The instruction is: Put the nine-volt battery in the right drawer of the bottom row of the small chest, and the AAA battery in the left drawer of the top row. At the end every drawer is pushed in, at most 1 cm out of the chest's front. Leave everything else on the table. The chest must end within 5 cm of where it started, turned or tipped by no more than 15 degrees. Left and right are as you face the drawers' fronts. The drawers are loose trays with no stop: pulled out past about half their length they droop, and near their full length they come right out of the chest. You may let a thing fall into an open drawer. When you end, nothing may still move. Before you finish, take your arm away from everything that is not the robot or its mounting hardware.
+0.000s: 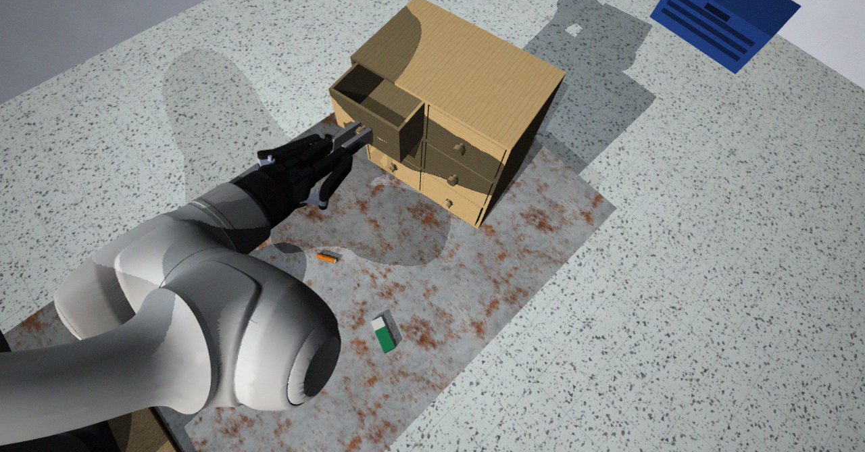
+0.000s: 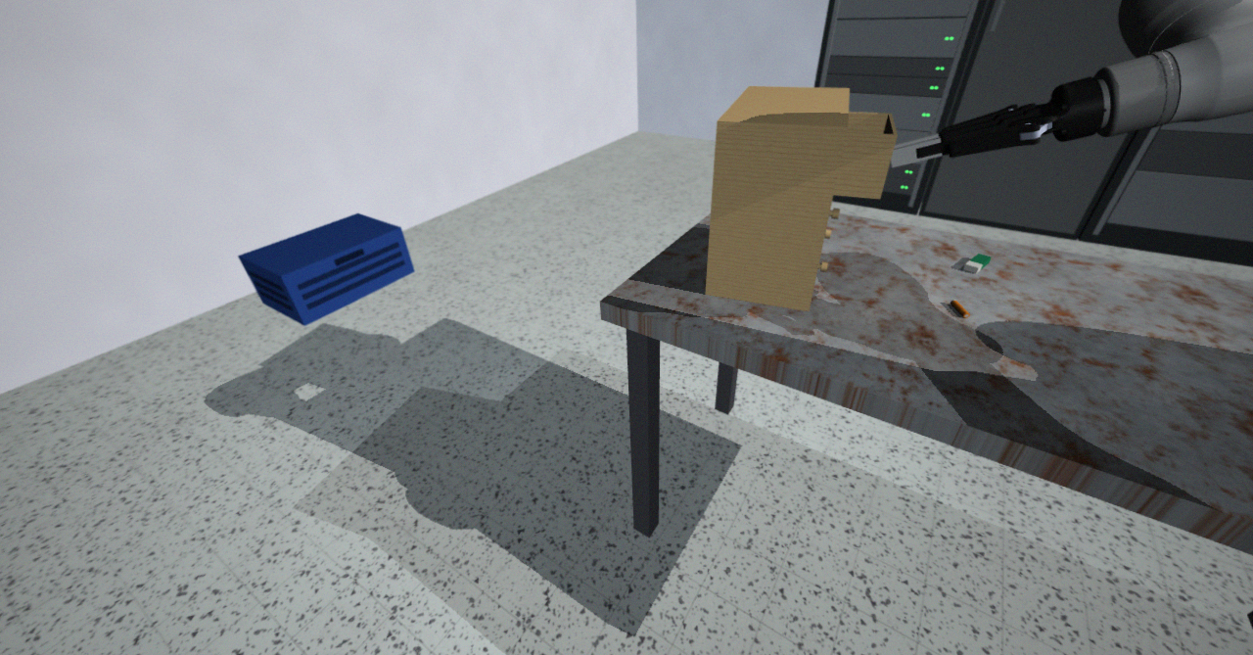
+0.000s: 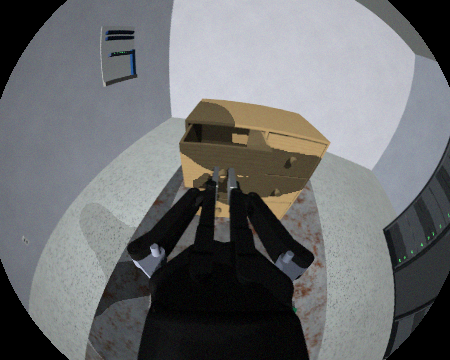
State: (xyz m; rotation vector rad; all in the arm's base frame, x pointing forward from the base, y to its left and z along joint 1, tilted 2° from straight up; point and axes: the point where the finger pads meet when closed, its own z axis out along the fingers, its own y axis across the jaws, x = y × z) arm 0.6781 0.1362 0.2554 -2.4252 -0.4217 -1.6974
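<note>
Right now the orange AAA battery is 270 mm below my hand, 130 mm behind it and 50 mm to the right of it. Also, from my hand: green-and-white nine-volt battery: 270 mm below, 240 mm to the right, 120 mm behind; then black nine-volt battery: 260 mm below, 210 mm ahead, 60 mm to the right.
</note>
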